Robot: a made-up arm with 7 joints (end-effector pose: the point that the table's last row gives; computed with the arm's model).
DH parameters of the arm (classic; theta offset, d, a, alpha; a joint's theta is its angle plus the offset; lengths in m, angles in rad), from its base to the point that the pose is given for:
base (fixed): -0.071 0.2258 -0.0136 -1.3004
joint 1: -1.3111 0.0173 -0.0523 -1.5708
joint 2: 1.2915 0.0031 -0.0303 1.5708
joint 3: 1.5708 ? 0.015 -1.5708
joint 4: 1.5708 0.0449 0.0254 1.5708
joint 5: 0 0.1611 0.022 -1.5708
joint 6: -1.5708 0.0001 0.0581 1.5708
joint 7: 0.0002 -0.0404 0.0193 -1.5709
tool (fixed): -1.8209 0.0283 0 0
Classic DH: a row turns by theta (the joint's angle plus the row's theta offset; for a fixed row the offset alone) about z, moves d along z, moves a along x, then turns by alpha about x.
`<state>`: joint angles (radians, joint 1 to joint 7).
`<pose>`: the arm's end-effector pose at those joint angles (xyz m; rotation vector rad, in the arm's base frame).
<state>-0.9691 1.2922 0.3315 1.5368 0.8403 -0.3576 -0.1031</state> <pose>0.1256 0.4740 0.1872 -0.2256 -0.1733 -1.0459</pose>
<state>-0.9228 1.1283 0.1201 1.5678 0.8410 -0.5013 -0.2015</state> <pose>0.1781 0.4532 0.1275 -0.5288 0.0938 -1.2550</pose>
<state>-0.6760 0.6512 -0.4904 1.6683 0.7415 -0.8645 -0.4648</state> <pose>0.2016 0.3298 -0.0876 -1.5011 0.8433 -1.6016</pose>
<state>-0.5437 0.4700 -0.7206 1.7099 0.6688 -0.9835 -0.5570</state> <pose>0.1550 0.2678 -0.1591 -1.8898 1.0845 -1.6374</pose>
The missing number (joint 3, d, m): -0.1945
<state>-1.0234 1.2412 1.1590 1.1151 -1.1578 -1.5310 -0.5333</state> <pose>0.0711 0.4432 0.2011 2.0102 -2.1075 -0.9929</pose>
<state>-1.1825 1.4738 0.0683 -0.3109 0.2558 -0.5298 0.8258</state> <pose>0.1367 0.1547 0.4750 -1.7038 1.2015 2.0841</pose>
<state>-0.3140 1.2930 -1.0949 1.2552 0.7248 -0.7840 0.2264</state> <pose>0.1359 0.4231 0.0533 -0.9366 1.3852 -1.5822</pose>
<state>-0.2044 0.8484 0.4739 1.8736 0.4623 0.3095 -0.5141</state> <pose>-0.1798 0.3641 -0.0324 -1.3161 -0.0076 0.3979</pose>
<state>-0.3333 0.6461 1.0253 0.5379 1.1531 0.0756 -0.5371</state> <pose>0.0528 0.4528 0.0542 -0.5194 -0.1119 -0.7583</pose>
